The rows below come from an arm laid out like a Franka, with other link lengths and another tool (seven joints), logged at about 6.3 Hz.
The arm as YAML. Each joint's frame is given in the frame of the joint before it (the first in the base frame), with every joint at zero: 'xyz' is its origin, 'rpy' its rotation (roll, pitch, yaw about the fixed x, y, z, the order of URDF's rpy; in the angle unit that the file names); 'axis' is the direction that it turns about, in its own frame. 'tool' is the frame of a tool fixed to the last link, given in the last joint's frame.
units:
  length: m
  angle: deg
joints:
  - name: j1
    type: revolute
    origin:
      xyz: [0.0, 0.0, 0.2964]
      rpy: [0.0, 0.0, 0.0]
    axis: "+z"
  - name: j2
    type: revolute
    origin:
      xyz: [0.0, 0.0, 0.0]
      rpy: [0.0, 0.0, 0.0]
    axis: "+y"
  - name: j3
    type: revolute
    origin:
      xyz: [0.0, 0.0, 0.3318]
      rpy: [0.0, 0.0, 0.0]
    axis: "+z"
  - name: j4
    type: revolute
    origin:
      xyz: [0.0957, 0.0, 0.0]
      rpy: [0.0, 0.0, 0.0]
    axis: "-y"
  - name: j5
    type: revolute
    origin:
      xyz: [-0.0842, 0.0, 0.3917]
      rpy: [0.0, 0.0, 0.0]
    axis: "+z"
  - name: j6
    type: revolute
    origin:
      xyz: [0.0, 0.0, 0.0]
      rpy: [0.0, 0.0, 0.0]
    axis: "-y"
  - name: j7
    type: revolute
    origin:
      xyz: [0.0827, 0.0, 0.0]
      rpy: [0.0, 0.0, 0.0]
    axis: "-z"
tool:
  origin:
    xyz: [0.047, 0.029, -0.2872]
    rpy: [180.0, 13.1, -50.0]
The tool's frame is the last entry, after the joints.
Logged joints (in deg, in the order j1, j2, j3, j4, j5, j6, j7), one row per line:
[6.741 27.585 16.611 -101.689 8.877 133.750 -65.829]
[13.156 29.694 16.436 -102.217 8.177 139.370 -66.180]
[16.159 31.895 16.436 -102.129 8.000 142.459 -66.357]
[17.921 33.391 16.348 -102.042 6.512 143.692 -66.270]
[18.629 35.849 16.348 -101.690 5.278 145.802 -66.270]
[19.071 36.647 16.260 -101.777 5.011 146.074 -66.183]
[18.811 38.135 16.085 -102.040 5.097 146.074 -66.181]
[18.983 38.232 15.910 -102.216 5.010 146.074 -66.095]
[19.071 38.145 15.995 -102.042 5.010 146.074 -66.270]
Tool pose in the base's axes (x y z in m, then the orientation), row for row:
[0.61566 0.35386 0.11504 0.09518 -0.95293 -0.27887 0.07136]
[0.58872 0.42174 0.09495 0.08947 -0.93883 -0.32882 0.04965]
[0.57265 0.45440 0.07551 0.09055 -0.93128 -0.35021 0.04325]
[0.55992 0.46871 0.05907 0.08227 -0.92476 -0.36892 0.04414]
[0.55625 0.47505 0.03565 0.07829 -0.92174 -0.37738 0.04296]
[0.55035 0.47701 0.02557 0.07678 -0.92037 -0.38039 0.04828]
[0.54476 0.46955 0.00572 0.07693 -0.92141 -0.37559 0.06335]
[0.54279 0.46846 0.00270 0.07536 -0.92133 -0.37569 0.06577]
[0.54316 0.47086 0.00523 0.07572 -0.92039 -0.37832 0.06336]
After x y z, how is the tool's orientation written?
As a quaternion, w x y z.
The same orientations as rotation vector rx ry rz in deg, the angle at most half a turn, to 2 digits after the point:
[-161.85 -47.37 12.12]
[-159.99 -56.04 8.46]
[-158.61 -59.64 7.37]
[-158.27 -63.14 7.55]
[-158.12 -64.74 7.37]
[-158.03 -65.31 8.29]
[-158.19 -64.48 10.88]
[-158.33 -64.56 11.30]
[-158.13 -65.00 10.89]

